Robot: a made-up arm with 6 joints. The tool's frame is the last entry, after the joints.
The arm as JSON. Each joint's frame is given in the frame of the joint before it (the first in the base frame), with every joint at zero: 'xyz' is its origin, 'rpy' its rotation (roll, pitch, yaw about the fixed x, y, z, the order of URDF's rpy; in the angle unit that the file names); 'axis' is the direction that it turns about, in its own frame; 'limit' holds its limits. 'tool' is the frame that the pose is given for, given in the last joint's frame.
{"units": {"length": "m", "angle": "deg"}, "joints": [
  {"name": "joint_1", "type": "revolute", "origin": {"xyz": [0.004, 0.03, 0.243], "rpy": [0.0, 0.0, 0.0]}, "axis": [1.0, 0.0, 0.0], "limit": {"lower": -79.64, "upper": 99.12}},
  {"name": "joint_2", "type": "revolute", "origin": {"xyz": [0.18, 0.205, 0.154], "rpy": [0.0, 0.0, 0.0]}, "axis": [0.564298, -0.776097, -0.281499], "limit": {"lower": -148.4, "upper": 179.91}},
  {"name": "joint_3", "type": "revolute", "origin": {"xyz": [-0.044, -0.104, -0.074], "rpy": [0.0, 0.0, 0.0]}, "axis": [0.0, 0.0, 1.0], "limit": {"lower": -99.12, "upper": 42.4}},
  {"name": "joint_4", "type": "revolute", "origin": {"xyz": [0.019, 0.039, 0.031], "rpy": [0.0, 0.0, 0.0]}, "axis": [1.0, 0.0, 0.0], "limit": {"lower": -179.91, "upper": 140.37}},
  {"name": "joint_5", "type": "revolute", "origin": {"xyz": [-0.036, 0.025, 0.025], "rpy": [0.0, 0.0, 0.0]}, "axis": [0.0, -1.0, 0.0], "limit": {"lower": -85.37, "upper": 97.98}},
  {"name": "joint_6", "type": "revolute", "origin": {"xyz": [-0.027, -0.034, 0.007], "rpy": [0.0, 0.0, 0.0]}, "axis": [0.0, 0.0, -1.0], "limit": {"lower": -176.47, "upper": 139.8}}
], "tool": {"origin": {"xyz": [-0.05, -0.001, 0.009], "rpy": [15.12, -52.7, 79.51]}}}
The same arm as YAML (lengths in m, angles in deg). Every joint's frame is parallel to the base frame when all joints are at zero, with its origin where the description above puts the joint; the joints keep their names.
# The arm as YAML. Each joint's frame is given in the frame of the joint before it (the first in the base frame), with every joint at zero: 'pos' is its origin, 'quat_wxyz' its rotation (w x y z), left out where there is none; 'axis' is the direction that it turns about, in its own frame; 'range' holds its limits. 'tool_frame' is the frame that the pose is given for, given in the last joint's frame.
length_unit: m
angle_unit: deg
joints:
  - joint: joint_1
    pos: [0.004, 0.03, 0.243]
    axis: [1.0, 0.0, 0.0]
    range: [-79.64, 99.12]
  - joint: joint_2
    pos: [0.18, 0.205, 0.154]
    axis: [0.564298, -0.776097, -0.281499]
    range: [-148.4, 179.91]
  - joint: joint_3
    pos: [-0.044, -0.104, -0.074]
    axis: [0.0, 0.0, 1.0]
    range: [-99.12, 42.4]
  - joint: joint_4
    pos: [0.019, 0.039, 0.031]
    axis: [1.0, 0.0, 0.0]
    range: [-179.91, 140.37]
  - joint: joint_5
    pos: [-0.036, 0.025, 0.025]
    axis: [0.0, -1.0, 0.0]
    range: [-85.37, 97.98]
  - joint: joint_6
    pos: [-0.027, -0.034, 0.007]
    axis: [0.0, 0.0, -1.0]
    range: [-176.47, 139.8]
tool_frame:
  pos: [-0.05, -0.001, 0.009]
  quat_wxyz: [0.645576, 0.372015, -0.262868, 0.612973]

